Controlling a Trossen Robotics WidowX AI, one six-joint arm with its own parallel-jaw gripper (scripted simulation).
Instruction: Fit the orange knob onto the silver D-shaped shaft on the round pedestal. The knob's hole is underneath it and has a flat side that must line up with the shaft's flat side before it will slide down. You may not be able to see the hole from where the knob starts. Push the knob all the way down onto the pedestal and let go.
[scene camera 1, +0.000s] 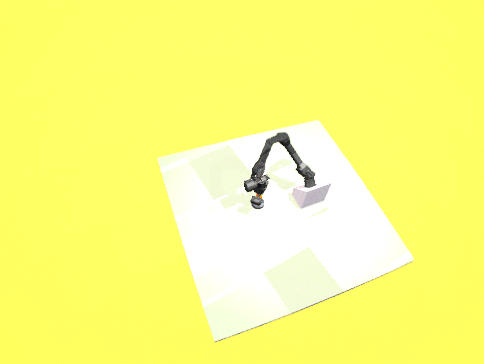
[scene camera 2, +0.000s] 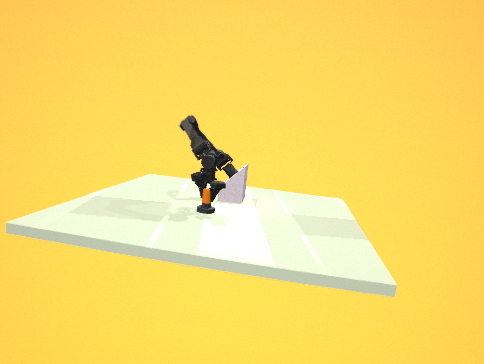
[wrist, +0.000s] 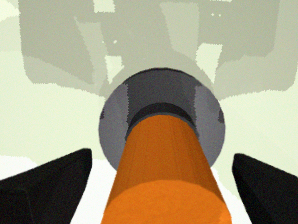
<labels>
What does my gripper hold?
Nothing.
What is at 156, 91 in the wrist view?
A dark round pedestal.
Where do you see my gripper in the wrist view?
162, 159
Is my gripper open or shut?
Open.
</labels>
